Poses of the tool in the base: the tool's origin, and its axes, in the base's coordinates. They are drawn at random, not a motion.
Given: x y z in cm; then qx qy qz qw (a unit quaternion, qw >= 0).
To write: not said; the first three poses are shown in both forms.
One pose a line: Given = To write
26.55, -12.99, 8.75, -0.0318, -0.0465, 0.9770, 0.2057 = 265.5, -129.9, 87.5, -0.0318, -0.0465, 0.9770, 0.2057
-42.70, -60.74, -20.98, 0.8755, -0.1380, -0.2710, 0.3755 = -427.0, -607.4, -209.8, 0.8755, -0.1380, -0.2710, 0.3755
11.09, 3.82, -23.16, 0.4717, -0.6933, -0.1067, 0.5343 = 110.9, 38.2, -231.6, 0.4717, -0.6933, -0.1067, 0.5343
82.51, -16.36, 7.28, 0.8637, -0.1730, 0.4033, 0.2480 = 825.1, -163.6, 72.8, 0.8637, -0.1730, 0.4033, 0.2480
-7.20, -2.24, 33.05, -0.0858, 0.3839, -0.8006, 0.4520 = -72.0, -22.4, 330.5, -0.0858, 0.3839, -0.8006, 0.4520
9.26, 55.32, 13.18, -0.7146, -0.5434, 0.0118, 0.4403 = 92.6, 553.2, 131.8, -0.7146, -0.5434, 0.0118, 0.4403
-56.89, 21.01, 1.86, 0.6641, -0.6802, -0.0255, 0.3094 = -568.9, 210.1, 18.6, 0.6641, -0.6802, -0.0255, 0.3094
